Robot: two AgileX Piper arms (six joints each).
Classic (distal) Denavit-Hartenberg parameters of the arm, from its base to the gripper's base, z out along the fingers. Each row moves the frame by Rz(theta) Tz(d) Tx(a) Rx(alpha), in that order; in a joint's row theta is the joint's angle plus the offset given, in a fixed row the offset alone. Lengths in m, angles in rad.
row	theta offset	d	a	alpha
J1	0	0.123	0	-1.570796
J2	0.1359	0	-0.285	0
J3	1.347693	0	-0.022	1.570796
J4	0	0.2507	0	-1.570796
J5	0	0	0	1.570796
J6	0	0.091	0	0
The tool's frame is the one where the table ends.
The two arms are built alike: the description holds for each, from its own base.
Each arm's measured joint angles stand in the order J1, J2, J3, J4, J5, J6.
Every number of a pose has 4 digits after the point. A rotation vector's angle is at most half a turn.
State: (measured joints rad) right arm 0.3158 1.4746 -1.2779 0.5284 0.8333 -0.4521; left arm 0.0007 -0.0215 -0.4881 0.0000 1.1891 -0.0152
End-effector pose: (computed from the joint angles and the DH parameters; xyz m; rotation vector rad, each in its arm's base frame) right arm 0.2911 0.1308 0.3377 -0.6444 2.3504 0.5727; left arm -0.0126 0.0000 0.2638 -0.0172 2.1630 -0.0083
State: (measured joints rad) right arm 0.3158 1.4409 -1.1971 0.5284 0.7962 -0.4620; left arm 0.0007 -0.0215 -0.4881 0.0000 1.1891 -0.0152
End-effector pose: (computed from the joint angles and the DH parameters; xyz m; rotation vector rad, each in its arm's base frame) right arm 0.2815 0.1265 0.3252 -0.6345 2.3652 0.5581; left arm -0.0126 0.0000 0.2638 -0.0172 2.1630 -0.0083
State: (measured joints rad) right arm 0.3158 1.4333 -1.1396 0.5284 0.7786 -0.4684; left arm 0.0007 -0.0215 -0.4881 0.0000 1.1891 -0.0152
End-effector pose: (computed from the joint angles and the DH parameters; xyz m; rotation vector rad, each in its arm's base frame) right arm 0.2766 0.1243 0.3108 -0.6322 2.3995 0.5517; left arm -0.0126 0.0000 0.2638 -0.0172 2.1630 -0.0083
